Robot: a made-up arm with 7 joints. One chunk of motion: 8 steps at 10 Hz.
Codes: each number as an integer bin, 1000 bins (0 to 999) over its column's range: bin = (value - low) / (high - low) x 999, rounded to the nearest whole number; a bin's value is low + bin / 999 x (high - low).
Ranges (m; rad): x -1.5..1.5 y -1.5..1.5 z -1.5..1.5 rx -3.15..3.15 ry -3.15..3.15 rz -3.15..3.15
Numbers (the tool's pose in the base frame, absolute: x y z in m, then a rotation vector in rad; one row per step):
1: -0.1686 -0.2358 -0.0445 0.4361 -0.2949 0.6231
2: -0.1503 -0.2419 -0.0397 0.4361 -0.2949 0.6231
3: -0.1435 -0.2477 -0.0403 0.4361 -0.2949 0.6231
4: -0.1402 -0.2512 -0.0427 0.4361 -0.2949 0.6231
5: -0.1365 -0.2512 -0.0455 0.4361 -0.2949 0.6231
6: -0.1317 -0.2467 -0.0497 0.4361 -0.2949 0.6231
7: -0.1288 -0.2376 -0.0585 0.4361 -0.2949 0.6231
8: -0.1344 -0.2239 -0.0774 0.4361 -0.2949 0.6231
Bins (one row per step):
1: 443 421 485 569 453 598
2: 449 419 486 569 453 598
3: 452 417 486 569 453 598
4: 453 416 485 569 453 598
5: 454 416 484 569 453 598
6: 456 417 483 569 453 598
7: 457 420 480 569 453 598
8: 455 425 474 569 453 598

